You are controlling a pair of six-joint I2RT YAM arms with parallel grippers.
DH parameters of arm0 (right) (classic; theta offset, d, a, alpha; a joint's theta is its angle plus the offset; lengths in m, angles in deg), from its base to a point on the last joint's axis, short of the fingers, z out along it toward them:
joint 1: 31.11 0.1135 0.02 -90
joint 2: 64.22 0 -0.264 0
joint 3: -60.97 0 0.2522 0
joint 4: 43.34 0 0.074 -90
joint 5: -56.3 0 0 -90
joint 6: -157.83 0.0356 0 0
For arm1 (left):
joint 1: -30.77 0.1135 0.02 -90
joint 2: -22.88 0 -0.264 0
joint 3: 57.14 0 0.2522 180
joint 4: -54.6 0 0.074 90
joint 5: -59.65 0 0 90
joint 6: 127.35 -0.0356 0 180
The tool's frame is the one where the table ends.
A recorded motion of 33 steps. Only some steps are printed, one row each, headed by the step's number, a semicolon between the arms.
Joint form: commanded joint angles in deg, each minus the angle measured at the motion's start. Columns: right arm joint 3, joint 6, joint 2, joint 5, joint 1, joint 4; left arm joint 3, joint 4, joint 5, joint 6, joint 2, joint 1.
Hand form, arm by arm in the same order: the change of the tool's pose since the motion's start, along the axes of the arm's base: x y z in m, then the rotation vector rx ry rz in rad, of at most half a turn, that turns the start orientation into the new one. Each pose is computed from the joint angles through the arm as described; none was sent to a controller.
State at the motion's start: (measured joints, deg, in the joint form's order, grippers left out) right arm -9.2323 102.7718 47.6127 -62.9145 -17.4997 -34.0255; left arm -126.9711 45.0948 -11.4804 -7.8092 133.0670 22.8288
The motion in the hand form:
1: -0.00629 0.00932 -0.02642 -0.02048 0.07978 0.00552; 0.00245 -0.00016 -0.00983 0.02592 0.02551 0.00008
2: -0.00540 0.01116 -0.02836 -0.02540 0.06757 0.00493; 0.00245 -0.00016 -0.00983 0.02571 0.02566 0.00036
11: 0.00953 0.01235 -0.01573 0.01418 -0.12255 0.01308; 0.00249 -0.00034 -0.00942 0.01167 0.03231 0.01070
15: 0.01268 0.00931 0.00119 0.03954 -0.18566 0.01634; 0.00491 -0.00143 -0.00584 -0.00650 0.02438 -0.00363
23: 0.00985 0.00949 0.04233 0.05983 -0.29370 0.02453; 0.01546 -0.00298 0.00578 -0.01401 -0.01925 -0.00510
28: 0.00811 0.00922 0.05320 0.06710 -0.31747 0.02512; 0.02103 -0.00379 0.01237 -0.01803 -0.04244 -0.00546
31: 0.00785 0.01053 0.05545 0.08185 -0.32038 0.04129; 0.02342 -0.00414 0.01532 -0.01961 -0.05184 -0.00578
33: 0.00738 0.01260 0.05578 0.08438 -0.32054 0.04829; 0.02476 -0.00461 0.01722 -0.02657 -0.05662 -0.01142
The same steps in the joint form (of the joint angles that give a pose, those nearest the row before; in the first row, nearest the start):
1: 0.63 1.27 3.91 0.83 1.71 -0.44; -0.79 -0.68 -1.03 -0.79 2.01 -0.06
2: 0.64 1.25 4.39 1.38 1.99 -1.51; -0.79 -0.68 -1.03 -0.77 2.01 -0.06
11: 0.63 -0.07 4.39 1.25 1.55 -12.00; -0.81 -0.68 -0.74 0.28 1.97 -0.07
15: 0.61 -0.33 2.10 0.26 0.92 -13.42; -1.49 -0.85 0.52 0.26 1.88 -0.07
23: 0.61 -0.94 -4.46 0.26 1.05 -12.85; -4.00 -0.83 0.63 0.26 1.88 -0.07
28: 0.61 -0.90 -6.25 0.20 1.07 -12.50; -5.40 -0.87 0.68 0.28 1.88 -0.07
31: 0.46 -0.87 -6.45 -0.92 1.18 -12.52; -6.03 -0.96 0.70 0.28 1.88 -0.07
33: 0.39 -0.87 -6.45 -1.05 1.49 -12.50; -6.43 -1.03 1.18 0.28 1.88 -0.07

